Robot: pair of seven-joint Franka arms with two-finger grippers.
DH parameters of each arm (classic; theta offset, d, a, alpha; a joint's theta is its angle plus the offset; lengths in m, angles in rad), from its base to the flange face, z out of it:
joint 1: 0 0.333 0 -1.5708
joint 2: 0 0 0 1.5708
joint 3: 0 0.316 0.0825 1.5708
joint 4: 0 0 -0.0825 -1.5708
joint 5: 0 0.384 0 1.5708
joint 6: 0 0 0.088 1.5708
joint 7: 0 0.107 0 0
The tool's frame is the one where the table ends.
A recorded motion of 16 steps. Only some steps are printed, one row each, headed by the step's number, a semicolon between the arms.
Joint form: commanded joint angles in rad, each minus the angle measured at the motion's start. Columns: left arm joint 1, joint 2, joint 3, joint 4, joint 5, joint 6, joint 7; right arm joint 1, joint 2, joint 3, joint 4, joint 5, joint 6, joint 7.
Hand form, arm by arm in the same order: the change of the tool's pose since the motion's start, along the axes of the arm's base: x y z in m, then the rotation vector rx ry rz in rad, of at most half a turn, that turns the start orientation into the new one. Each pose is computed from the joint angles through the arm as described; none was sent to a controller.
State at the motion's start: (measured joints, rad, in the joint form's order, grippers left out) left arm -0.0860 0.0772 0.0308 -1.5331 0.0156 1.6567 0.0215; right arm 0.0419 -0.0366 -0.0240 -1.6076 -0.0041 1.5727 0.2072
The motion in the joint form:
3: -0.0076 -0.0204 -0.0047 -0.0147 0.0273 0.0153 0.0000; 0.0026 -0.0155 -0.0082 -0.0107 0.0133 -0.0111 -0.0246
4: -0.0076 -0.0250 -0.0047 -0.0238 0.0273 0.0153 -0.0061; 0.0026 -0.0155 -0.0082 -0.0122 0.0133 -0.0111 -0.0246
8: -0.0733 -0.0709 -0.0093 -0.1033 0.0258 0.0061 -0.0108; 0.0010 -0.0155 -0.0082 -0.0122 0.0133 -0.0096 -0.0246
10: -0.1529 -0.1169 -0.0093 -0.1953 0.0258 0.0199 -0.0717; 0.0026 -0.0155 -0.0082 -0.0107 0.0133 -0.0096 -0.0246
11: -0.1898 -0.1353 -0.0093 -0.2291 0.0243 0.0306 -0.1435; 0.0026 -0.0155 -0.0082 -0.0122 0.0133 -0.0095 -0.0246
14: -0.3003 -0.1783 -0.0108 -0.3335 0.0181 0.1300 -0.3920; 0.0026 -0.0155 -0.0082 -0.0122 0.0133 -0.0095 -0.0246
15: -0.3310 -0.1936 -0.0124 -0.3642 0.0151 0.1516 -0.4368; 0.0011 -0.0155 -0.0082 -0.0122 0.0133 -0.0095 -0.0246
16: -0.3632 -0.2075 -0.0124 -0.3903 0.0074 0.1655 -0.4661; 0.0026 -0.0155 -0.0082 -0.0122 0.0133 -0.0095 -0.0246
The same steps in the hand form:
3: -0.0048 -0.0040 0.0064 0.0250 -0.0226 -0.0137; -0.0060 -0.0019 0.0023 0.0140 0.0064 0.0191
4: -0.0064 -0.0039 0.0046 0.0248 -0.0182 -0.0077; -0.0060 -0.0019 0.0016 0.0140 0.0079 0.0191
8: -0.0268 -0.0419 -0.0082 0.0256 0.0237 -0.0733; -0.0059 -0.0028 0.0018 0.0140 0.0064 0.0175
10: -0.0499 -0.0825 -0.0254 0.0287 0.0530 -0.0930; -0.0058 -0.0019 0.0025 0.0140 0.0049 0.0191
11: -0.0602 -0.1008 -0.0306 0.0272 0.0555 -0.0584; -0.0059 -0.0019 0.0018 0.0140 0.0063 0.0191
14: -0.0866 -0.1564 -0.0489 0.0030 0.0150 0.0753; -0.0059 -0.0019 0.0018 0.0140 0.0063 0.0191
15: -0.0970 -0.1710 -0.0537 -0.0041 0.0099 0.0876; -0.0058 -0.0027 0.0018 0.0140 0.0063 0.0176
16: -0.1080 -0.1854 -0.0577 -0.0130 0.0117 0.0859; -0.0059 -0.0019 0.0018 0.0140 0.0063 0.0191

